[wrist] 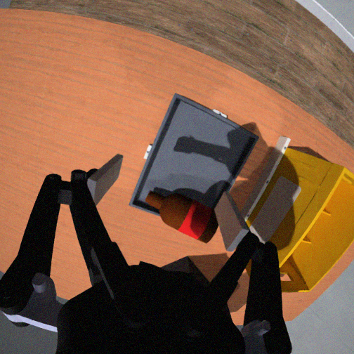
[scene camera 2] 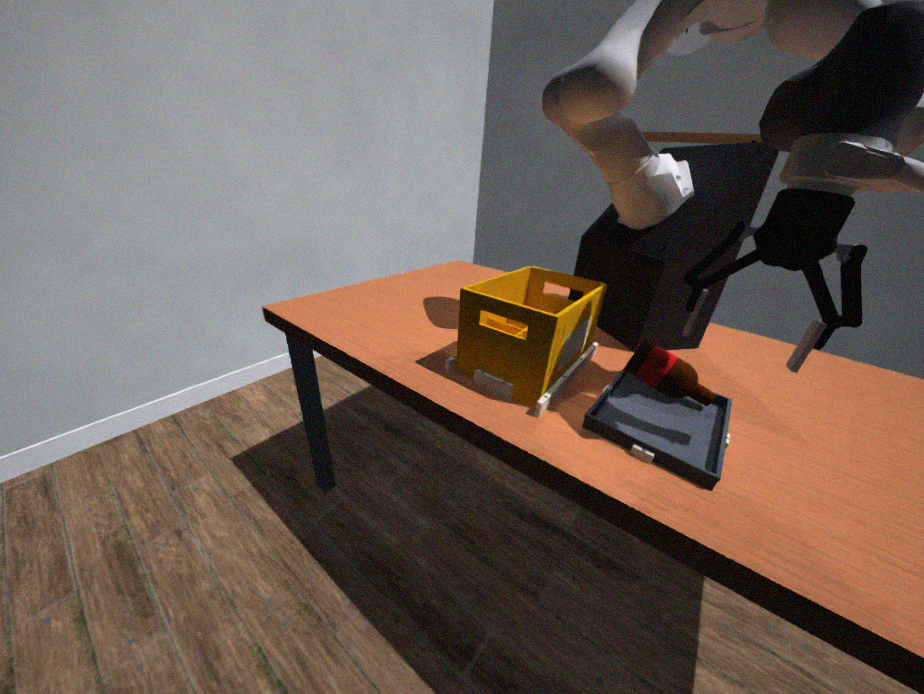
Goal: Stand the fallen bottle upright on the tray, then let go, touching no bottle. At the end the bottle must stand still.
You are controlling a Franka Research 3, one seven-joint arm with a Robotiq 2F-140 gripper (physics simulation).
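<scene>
The brown bottle with a red label (scene camera 2: 676,377) (wrist: 182,215) lies on its side along the back edge of the dark grey tray (scene camera 2: 627,410) (wrist: 197,117). Its neck points to a back corner of the tray, and its base end lies over the rim at the crate side. How its underside rests is hidden. My gripper (scene camera 2: 751,329) (wrist: 171,184) is open and empty. It hangs above the table behind the tray, higher than the bottle; in the wrist view the bottle shows between the fingers, its base end close beside the right finger.
A yellow crate (scene camera 2: 485,358) (wrist: 310,170) stands on the table (scene camera 2: 836,463) (wrist: 65,90) beside the tray, with a pale rail (scene camera 2: 569,379) (wrist: 267,177) along its near side. Small pale clips hold the tray's sides. A large dark block (scene camera 2: 619,276) stands behind.
</scene>
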